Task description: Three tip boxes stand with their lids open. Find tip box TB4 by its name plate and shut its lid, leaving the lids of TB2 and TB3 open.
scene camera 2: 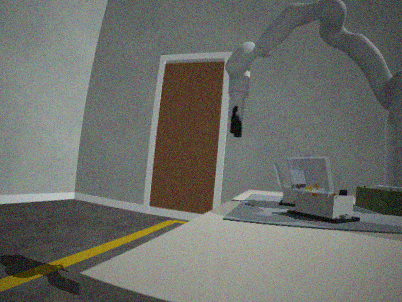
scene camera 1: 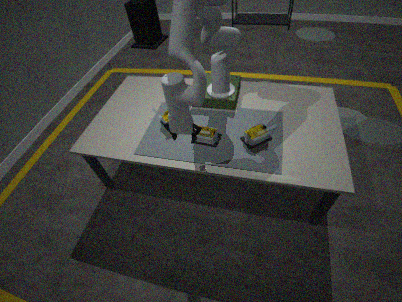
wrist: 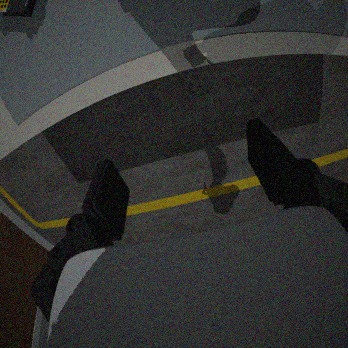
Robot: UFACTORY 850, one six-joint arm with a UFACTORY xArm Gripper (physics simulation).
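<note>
The middle tip box TB4 (scene camera 1: 206,135) stands on the mat. Its name plate is not readable, and its lid cannot be made out, partly hidden behind a finger. TB2 (scene camera 1: 165,118) (wrist: 20,7) is at the left, mostly hidden by the arm and cut off in the wrist view. TB3 (scene camera 1: 256,134) (scene camera 2: 325,204) is at the right, its clear lid (scene camera 2: 320,170) standing open. Another clear lid (scene camera 2: 278,177) stands upright behind it. My gripper (scene camera 1: 184,139) (scene camera 2: 236,134) (wrist: 181,157) is open and empty, pointing down, high above the boxes, near the table's front edge.
A grey-blue mat (scene camera 1: 260,162) (wrist: 75,65) lies on the white table (scene camera 1: 312,165) (scene camera 2: 210,260). The arm's green base block (scene camera 1: 227,104) (scene camera 2: 375,200) is at the back. A dark cabinet (scene camera 1: 144,25) and a rack (scene camera 1: 260,21) stand on the floor beyond. A brown door (scene camera 2: 187,135) is in the wall.
</note>
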